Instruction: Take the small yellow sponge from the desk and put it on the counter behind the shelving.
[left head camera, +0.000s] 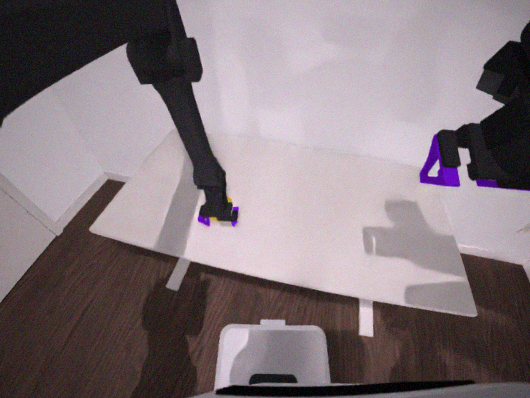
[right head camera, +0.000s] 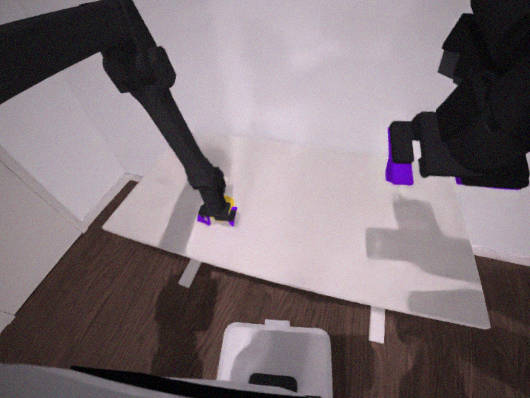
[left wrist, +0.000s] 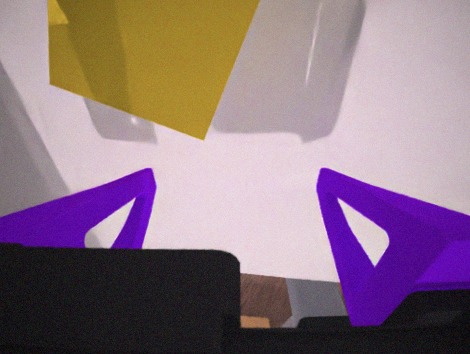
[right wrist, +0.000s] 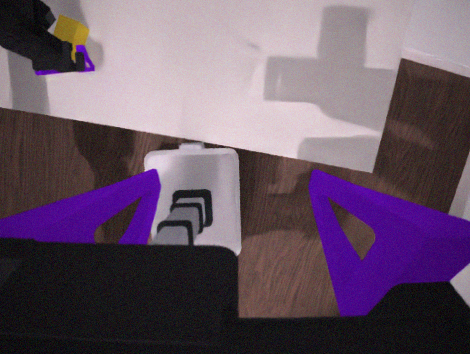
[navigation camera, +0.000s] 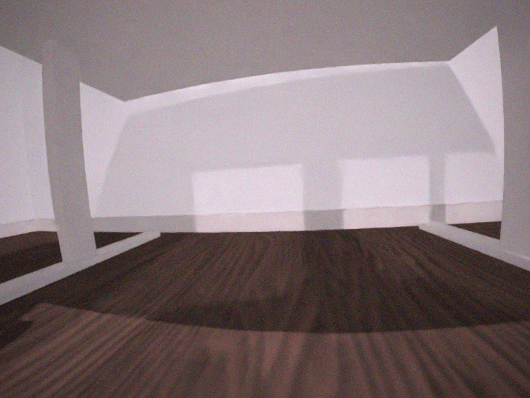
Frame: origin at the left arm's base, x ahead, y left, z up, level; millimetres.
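Seen in the pictures: left gripper, fingertip midpoint: (left head camera: 221, 225) (right head camera: 221, 224) (left wrist: 236, 177) (right wrist: 78, 69); right gripper, fingertip midpoint: (left head camera: 449, 180) (right head camera: 422, 177) (right wrist: 234, 178).
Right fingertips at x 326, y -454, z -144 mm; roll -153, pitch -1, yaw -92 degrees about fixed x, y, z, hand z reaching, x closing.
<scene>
Offsets run from my right fingertips to a thing's top centre. "spot": to the spot under its first point. Level surfaces: height alone.
The yellow sponge @(dx +346, dy +469, dz -501 mm) (left wrist: 150, 60) (right wrist: 73, 30) lies on the white desk @(dz -545 mm) (left head camera: 300, 225) (right head camera: 310, 225) (left wrist: 410, 125) (right wrist: 175, 75). In the left and right head camera views the sponge (left head camera: 230, 200) (right head camera: 229, 201) is mostly hidden behind the left gripper. My left gripper (left head camera: 219, 222) (right head camera: 217, 221) (left wrist: 236, 177) is open above the desk, its fingers to the near side of the sponge, with nothing between them. My right gripper (right wrist: 234, 178) is open and empty, held high near the desk's right end. The counter and the shelving do not show.
White walls (left head camera: 310, 65) (right head camera: 300, 65) stand behind and left of the desk. The robot's white base (left head camera: 280, 350) (right head camera: 285, 350) (right wrist: 220, 200) is close to the desk's front edge. Desk legs @(spot: dx +557, dy +790, dz -975 mm) (navigation camera: 70, 175) stand at both sides in the navigation camera view, over brown wooden floor @(dz -1266 mm) (navigation camera: 280, 280).
</scene>
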